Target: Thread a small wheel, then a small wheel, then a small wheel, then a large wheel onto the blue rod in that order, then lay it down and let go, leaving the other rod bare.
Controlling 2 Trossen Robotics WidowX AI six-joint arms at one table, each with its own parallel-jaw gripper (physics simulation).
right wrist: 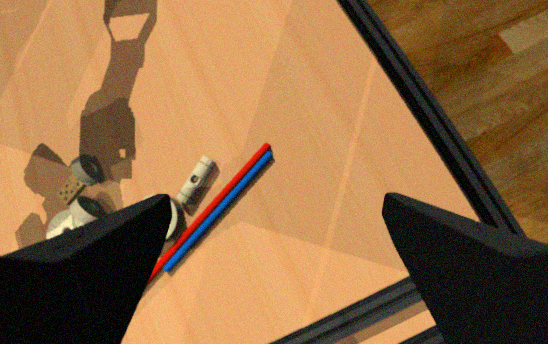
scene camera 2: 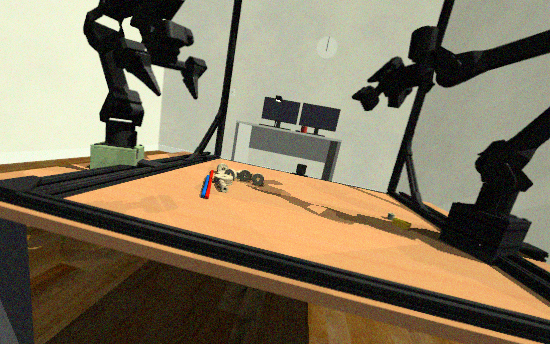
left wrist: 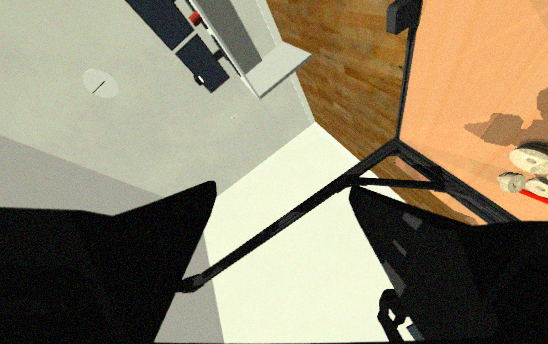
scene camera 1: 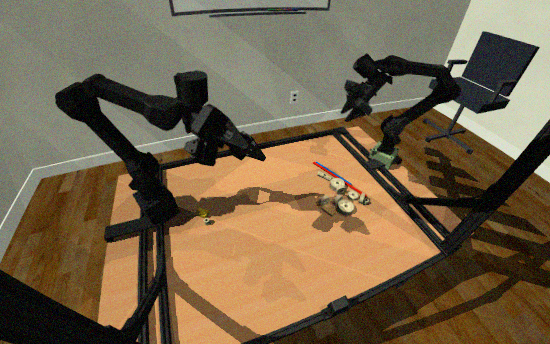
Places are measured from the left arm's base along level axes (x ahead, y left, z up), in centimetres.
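Where they show: left gripper, fingertip midpoint: (scene camera 2: pixel 360 89) (left wrist: pixel 284 190) (scene camera 1: pixel 257 153); right gripper, fingertip midpoint: (right wrist: pixel 278 204) (scene camera 2: pixel 179 97) (scene camera 1: pixel 343 117); left arm's base at its link origin: (scene camera 2: pixel 490 211) (scene camera 1: pixel 151 194); right arm's base at its link origin: (scene camera 2: pixel 120 145) (scene camera 1: pixel 385 149).
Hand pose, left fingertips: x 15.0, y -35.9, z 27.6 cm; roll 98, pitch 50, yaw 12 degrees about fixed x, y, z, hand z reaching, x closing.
Note:
Each offset is from my left fingertips to the top centre of the thing.
The blue rod @(dx +45.3, dy +2.1, dz -36.6 cm) (scene camera 1: pixel 331 172) (scene camera 2: pixel 205 186) (right wrist: pixel 220 211) lies on the table alongside the red rod @(dx +44.0, dy -1.4, dz -36.6 cm) (scene camera 1: pixel 357 190) (scene camera 2: pixel 210 185) (right wrist: pixel 220 201); their visible stretches are bare. Beside them lie loose wheels of different sizes, among them a large pale wheel @(dx +31.9, dy -11.5, dz -35.5 cm) (scene camera 1: pixel 341 208) (left wrist: pixel 520 158), a smaller pale wheel @(dx +39.4, dy -10.7, dz -36.2 cm) (scene camera 1: pixel 351 196) and a grey wheel (scene camera 2: pixel 244 175). My right gripper (scene camera 1: pixel 347 115) (scene camera 2: pixel 177 95) (right wrist: pixel 278 204) is open and empty, high above the table near the rods. My left gripper (scene camera 1: pixel 236 161) (scene camera 2: pixel 361 88) (left wrist: pixel 284 190) is open and empty, raised well away from them. A right finger hides some parts in the right wrist view.
A pale cylinder with a hole @(dx +40.7, dy +3.3, dz -35.6 cm) (scene camera 1: pixel 324 175) (right wrist: pixel 202 167) lies beside the rods. A yellow block @(dx -4.7, dy +24.2, dz -36.0 cm) (scene camera 1: pixel 203 213) (scene camera 2: pixel 401 223) and a small pale piece @(dx -5.8, dy +20.0, dz -35.8 cm) (scene camera 1: pixel 207 220) (scene camera 2: pixel 391 216) lie near the left arm's base. Black rails (scene camera 1: pixel 295 141) border the table.

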